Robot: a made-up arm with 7 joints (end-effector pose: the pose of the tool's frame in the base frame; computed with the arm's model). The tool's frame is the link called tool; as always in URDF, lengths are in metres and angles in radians. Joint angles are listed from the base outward.
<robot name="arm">
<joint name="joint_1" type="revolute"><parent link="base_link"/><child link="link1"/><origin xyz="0.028 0.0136 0.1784" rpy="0 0 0"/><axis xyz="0.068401 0.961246 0.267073"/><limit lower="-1.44" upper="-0.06" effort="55" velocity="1.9"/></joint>
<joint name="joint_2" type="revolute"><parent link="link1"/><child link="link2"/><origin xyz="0.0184 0.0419 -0.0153" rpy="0 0 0"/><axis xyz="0.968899 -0.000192 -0.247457"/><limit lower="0.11" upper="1.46" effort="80" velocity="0.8"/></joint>
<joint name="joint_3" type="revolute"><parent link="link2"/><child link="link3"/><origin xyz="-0.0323 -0.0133 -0.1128" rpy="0 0 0"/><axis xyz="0.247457 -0.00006 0.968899"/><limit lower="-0.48" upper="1.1" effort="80" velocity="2.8"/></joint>
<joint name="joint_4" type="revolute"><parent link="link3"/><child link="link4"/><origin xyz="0.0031 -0.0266 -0.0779" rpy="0 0 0"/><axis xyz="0.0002 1 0.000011"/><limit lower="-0.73" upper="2.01" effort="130" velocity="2.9"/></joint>
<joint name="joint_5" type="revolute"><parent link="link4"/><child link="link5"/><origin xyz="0.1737 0.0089 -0.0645" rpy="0 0 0"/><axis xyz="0.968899 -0.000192 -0.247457"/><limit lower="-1.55" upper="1.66" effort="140" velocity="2.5"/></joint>
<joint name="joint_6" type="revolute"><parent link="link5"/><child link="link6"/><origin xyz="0.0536 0.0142 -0.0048" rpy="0 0 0"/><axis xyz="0.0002 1 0.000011"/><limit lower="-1.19" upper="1.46" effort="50" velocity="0.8"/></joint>
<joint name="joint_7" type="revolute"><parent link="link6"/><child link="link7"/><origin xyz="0.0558 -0.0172 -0.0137" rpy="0 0 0"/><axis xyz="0.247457 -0.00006 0.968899"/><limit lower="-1.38" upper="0.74" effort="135" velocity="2.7"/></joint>
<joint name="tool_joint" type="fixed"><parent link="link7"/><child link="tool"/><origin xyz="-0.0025 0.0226 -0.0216" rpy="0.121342 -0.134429 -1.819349"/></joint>
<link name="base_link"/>
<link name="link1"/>
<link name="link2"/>
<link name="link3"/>
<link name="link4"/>
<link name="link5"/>
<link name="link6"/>
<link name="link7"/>
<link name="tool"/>
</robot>
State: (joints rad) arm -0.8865 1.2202 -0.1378 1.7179 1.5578 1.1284 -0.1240
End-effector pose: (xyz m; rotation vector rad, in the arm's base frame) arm 0.2157 0.4456 0.0931 -0.3155 2.3727 0.3827
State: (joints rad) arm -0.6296 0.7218 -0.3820 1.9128 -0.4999 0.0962 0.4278
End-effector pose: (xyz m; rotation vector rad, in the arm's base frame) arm 0.1177 0.3590 -0.1614 -0.2817 1.1481 -0.5450
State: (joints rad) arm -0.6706 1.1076 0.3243 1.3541 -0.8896 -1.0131 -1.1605
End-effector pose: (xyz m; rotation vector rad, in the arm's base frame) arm 0.2805 0.4705 0.0628 1.0277 -0.1116 -1.8695
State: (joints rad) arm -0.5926 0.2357 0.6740 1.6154 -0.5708 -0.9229 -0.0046
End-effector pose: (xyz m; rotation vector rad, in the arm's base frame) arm 0.2193 0.1561 -0.2673 -0.0671 -0.3680 -0.7104
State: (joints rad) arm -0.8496 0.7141 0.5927 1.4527 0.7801 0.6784 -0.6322
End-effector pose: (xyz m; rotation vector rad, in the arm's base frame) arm 0.3070 0.3360 -0.1082 -1.0322 0.7679 -1.3208
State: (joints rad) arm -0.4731 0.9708 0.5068 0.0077 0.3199 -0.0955 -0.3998
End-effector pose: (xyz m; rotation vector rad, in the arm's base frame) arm 0.3668 0.2737 0.2305 1.2693 0.6472 -1.6530
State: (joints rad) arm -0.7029 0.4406 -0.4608 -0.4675 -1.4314 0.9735 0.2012
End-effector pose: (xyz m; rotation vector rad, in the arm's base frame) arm 0.2995 -0.1167 0.0904 -0.9750 -0.2584 -2.7870
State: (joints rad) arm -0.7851 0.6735 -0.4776 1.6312 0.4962 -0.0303 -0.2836
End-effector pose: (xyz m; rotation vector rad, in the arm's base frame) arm 0.2956 0.3219 -0.1588 -0.3301 1.6680 -1.7927
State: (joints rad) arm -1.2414 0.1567 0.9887 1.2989 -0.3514 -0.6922 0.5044
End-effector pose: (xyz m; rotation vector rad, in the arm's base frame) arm 0.4843 0.0898 -0.0224 -0.1325 -0.9383 -0.3976
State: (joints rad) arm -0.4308 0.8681 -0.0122 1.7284 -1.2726 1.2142 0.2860
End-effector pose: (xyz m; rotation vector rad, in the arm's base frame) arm 0.0710 0.3231 -0.1612 -1.5451 0.2736 0.0524
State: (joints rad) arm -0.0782 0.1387 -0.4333 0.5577 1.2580 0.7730 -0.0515
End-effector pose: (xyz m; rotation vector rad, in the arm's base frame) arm 0.2117 0.0165 -0.2249 0.3116 1.9301 -1.8074
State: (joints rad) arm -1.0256 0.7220 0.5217 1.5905 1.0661 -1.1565 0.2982
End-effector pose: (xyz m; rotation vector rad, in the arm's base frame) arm 0.4228 0.2577 -0.0375 1.1008 0.1891 -1.8692
